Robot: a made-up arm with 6 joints.
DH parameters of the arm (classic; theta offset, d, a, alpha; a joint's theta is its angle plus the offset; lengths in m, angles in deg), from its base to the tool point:
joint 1: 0 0.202 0 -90
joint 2: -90 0 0.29 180
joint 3: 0 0 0 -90
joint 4: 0 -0.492 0 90
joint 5: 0 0.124 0 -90
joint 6: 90 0 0 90
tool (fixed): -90 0 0 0
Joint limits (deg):
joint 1: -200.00..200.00
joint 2: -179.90..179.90
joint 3: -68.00..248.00
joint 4: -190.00..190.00
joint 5: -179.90..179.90
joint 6: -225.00..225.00
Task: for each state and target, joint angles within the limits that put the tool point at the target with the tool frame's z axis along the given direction. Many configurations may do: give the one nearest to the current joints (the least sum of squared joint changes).
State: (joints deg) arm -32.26 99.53 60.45 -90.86 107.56 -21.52
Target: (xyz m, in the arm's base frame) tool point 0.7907 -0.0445 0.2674 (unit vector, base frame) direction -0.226 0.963 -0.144
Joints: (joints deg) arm -6.24 79.75 94.67 -109.64 157.56 -21.40
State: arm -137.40 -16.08 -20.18 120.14 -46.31 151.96
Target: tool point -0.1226 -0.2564 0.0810 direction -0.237 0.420 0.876
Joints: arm -134.09 -2.87 -68.00 136.77 -59.86 170.24
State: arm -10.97 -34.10 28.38 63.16 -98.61 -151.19
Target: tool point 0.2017 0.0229 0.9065 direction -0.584 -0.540 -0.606
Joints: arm 22.58 -15.32 29.42 63.00 -78.12 -167.92
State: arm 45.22 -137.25 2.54 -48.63 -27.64 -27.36
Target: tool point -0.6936 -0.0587 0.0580 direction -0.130 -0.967 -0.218
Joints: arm -1.59 -137.67 45.36 -51.08 -7.35 -26.39
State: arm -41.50 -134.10 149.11 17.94 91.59 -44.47
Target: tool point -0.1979 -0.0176 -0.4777 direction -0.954 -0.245 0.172
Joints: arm -29.30 -130.45 152.26 -25.20 133.18 -63.58
